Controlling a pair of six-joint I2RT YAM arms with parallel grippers.
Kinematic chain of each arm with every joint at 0, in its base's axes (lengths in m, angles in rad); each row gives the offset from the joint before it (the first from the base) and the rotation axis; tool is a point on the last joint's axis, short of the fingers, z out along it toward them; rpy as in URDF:
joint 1: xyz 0 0 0.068 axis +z
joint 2: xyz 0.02 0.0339 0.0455 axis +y
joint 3: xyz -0.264 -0.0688 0 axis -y
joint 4: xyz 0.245 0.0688 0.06 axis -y
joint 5: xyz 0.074 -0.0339 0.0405 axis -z
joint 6: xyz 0.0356 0 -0.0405 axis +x
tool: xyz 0 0 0 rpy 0 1.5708 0
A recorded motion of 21 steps. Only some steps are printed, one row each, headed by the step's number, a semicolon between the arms.
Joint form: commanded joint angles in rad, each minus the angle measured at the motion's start. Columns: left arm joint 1, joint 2, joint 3, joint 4, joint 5, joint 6; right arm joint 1, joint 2, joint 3, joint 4, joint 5, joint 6.
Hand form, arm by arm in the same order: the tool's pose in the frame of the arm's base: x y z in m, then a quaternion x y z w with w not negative. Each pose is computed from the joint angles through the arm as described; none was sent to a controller.
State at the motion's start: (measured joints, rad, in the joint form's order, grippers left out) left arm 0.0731 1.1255 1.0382 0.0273 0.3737 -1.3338; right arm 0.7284 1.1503 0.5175 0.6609 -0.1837 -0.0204
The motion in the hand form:
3: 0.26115 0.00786 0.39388 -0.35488 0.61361 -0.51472 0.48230; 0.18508 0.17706 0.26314 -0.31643 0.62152 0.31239 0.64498
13: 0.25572 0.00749 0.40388 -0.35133 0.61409 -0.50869 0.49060; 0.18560 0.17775 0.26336 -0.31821 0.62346 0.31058 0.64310
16: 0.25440 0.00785 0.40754 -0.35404 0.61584 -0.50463 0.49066; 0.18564 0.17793 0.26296 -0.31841 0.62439 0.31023 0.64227
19: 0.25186 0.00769 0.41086 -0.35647 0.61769 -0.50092 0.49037; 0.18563 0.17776 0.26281 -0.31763 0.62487 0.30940 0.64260
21: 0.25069 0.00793 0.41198 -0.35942 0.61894 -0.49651 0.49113; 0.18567 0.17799 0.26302 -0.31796 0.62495 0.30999 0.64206
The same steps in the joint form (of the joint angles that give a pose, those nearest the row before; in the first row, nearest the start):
3: 0.0067 -0.0042 0.0149 0.0356 -0.0003 -0.0065; 0.0094 0.0048 0.0117 -0.0074 -0.0004 0.0056
13: 0.0055 -0.0184 0.0460 -0.0056 -0.0112 0.0110; 0.0102 0.0069 0.0172 -0.0180 0.0005 0.0021
16: 0.0067 -0.0195 0.0641 -0.0335 -0.0162 0.0161; 0.0107 0.0078 0.0172 -0.0197 0.0012 0.0020
19: 0.0061 -0.0253 0.0785 -0.0621 -0.0219 0.0207; 0.0105 0.0074 0.0164 -0.0195 0.0037 0.0020
21: 0.0064 -0.0279 0.0852 -0.0791 -0.0295 0.0256; 0.0110 0.0078 0.0179 -0.0212 0.0026 0.0026

